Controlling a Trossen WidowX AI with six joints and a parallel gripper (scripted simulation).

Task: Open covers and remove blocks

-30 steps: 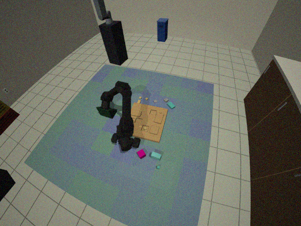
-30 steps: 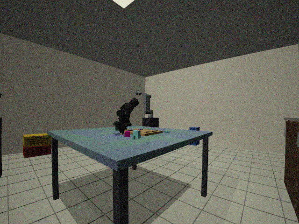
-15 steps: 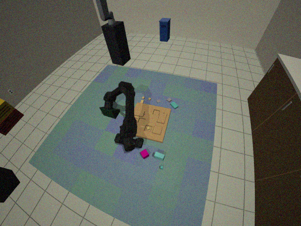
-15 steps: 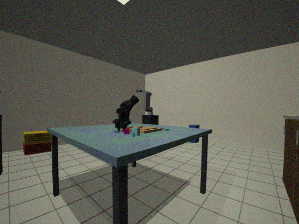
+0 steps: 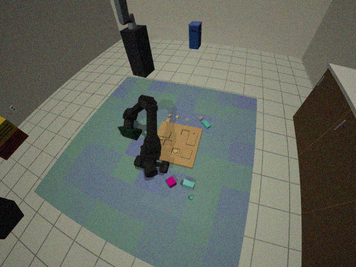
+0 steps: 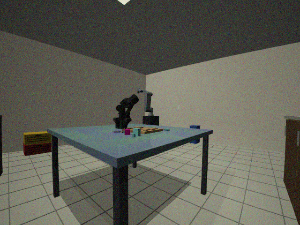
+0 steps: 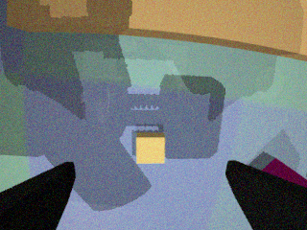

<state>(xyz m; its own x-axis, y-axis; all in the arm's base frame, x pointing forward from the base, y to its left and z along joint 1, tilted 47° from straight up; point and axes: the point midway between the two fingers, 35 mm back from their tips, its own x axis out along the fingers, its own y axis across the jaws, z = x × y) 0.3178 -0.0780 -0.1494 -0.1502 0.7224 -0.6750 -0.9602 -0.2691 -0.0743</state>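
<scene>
My gripper tip is now 10 mm short of the tan puzzle board, 210 mm to the right of it and 20 mm above it. From my gripper tip the other things lie so: cyan block 220 mm ahead, 10 mm to the left, 10 mm below; then tiny teal block 260 mm ahead, 40 mm to the right, 20 mm below; then magenta block 120 mm ahead, 20 mm to the right, 10 mm below.
</scene>
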